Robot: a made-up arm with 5 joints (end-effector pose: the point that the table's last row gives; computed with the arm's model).
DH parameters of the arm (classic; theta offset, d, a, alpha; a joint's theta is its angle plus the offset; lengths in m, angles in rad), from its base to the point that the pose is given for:
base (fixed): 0 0.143 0 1.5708
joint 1: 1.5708 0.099 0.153 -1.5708
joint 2: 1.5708 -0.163 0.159 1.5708
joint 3: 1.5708 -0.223 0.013 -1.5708
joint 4: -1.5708 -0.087 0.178 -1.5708
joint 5: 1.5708 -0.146 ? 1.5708
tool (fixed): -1.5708 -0.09 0 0
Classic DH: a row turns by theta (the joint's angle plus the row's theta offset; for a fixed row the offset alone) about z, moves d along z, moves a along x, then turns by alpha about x.
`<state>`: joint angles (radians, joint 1 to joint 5).
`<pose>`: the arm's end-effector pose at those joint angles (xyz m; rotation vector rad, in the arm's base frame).
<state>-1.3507 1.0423 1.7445 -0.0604 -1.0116</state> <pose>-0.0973 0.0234 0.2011 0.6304 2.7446 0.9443</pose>
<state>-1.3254 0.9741 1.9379 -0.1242 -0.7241</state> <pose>-0.0887 -0.0258 0.2266 0.6810 2.5885 1.4752</pose>
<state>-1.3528 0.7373 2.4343 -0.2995 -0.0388</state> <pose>-0.0692 -0.1370 0.2104 -1.0176 -1.4818 -2.4880</pose>
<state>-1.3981 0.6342 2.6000 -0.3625 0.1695</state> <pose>-0.0736 -0.1533 0.1860 -1.1823 -0.9670 -2.6597</pose>
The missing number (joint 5, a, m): 0.105
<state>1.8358 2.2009 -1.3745 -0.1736 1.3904</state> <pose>-0.2915 -0.2672 0.2788 -0.0522 0.0557 2.6954</pose>
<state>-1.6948 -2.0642 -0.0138 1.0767 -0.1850</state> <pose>0.4765 -0.2348 -0.0436 0.4870 0.2033 -2.0964</pose>
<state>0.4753 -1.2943 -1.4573 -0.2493 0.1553</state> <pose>0.2547 0.0914 0.4245 1.2510 0.8007 -0.6967</pose>
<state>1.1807 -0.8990 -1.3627 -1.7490 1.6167</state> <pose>0.0518 0.2741 0.2981 -0.0335 0.2482 1.1020</pose>
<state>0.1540 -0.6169 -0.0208 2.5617 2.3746</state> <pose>-0.0633 0.1579 0.1186 -0.4330 -0.2334 -2.7586</pose>
